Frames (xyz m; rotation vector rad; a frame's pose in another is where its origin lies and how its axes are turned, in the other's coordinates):
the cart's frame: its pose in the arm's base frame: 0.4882 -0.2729 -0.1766 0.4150 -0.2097 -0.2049
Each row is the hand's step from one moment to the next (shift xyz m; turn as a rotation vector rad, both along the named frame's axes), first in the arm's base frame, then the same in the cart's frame.
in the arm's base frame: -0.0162 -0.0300 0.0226 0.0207 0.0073 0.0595
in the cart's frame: -0.0048 -0.0199 0.0354 0.0276 0.0346 0.0454
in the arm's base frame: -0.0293 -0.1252 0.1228 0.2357 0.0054 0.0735
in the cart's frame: 0.0214 -0.0652 0.1640 0.2362 0.0718 0.0066
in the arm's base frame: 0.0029 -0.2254 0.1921 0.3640 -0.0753 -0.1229
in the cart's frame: 0.0872 -0.1210 0.2559 0.3471 -0.0629 -0.1698
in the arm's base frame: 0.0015 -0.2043 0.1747 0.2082 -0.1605 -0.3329
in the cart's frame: 0.0780 -0.1096 0.2327 0.1848 -0.2510 -0.2877
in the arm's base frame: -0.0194 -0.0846 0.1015 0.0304 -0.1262 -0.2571
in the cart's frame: 0.0178 -0.0362 0.1273 0.0183 -0.2159 -0.1898
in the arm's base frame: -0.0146 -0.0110 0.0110 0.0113 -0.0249 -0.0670
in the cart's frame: -0.0096 -0.0075 0.0175 0.0061 -0.0486 -0.0533
